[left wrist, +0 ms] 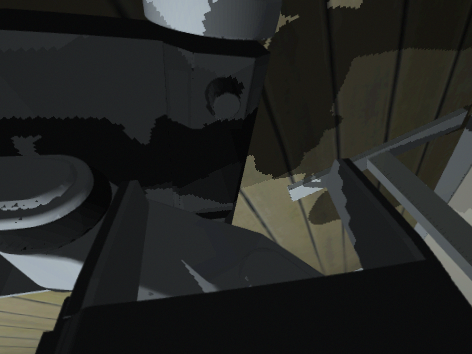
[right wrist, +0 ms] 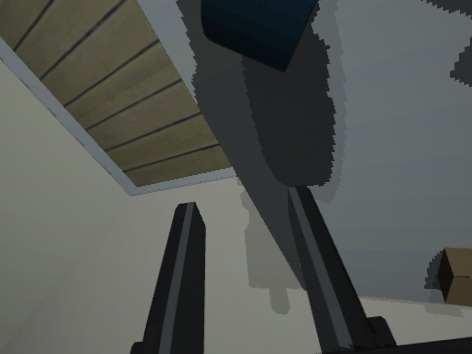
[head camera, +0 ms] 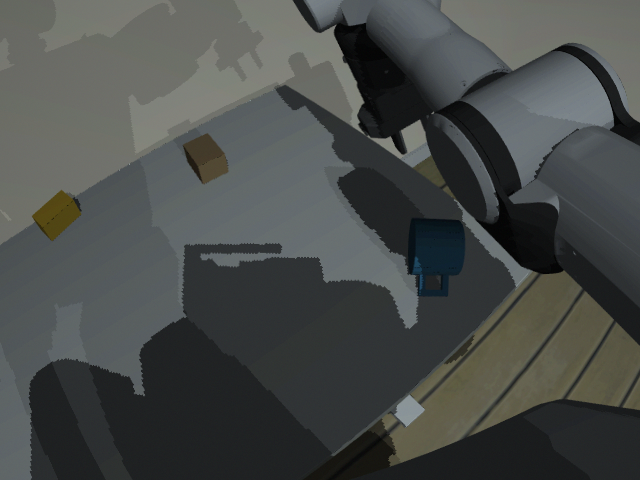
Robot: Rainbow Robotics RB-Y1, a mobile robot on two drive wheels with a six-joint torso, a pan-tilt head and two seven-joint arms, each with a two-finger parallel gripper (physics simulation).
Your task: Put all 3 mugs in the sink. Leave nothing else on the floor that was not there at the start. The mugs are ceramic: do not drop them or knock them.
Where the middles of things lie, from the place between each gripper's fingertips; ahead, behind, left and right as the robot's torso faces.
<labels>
I see the small brown box (head camera: 208, 161) 79 cm ahead of my left hand, 32 cm above it and 18 cm to the right of it.
My right gripper is now 310 mm short of the small brown box, 300 mm to the right of it and 200 mm above it.
</labels>
